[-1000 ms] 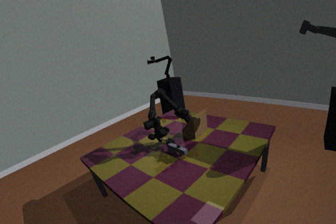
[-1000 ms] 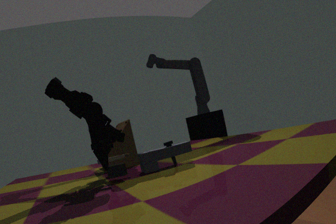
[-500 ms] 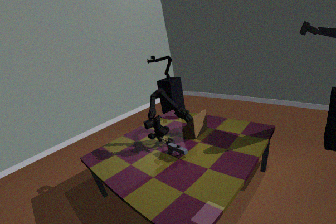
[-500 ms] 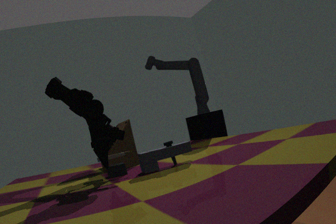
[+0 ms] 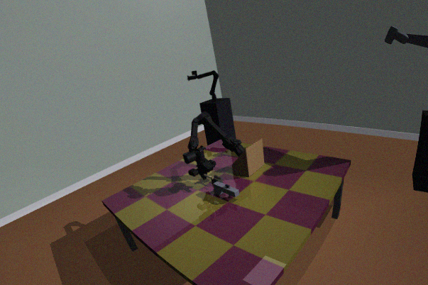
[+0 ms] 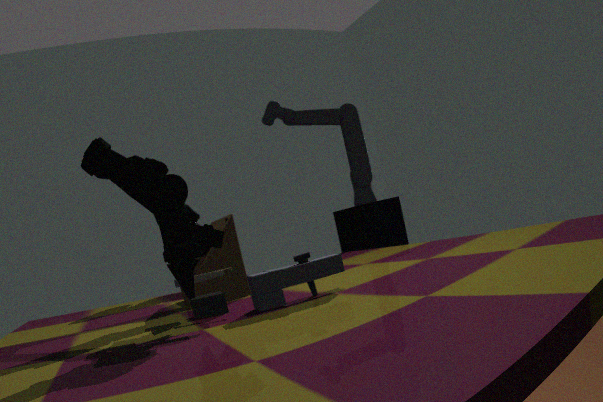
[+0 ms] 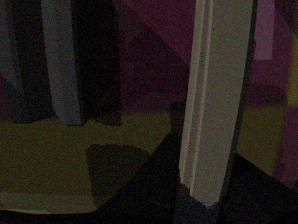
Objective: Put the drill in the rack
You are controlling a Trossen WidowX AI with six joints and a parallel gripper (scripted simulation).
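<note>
Now: gripper tip 6 cm past the dark box, 4 cm to the right of it and 3 cm above it. Also, from my gripper tip: dark key 4 cm ahead, 22 cm to the left.
</note>
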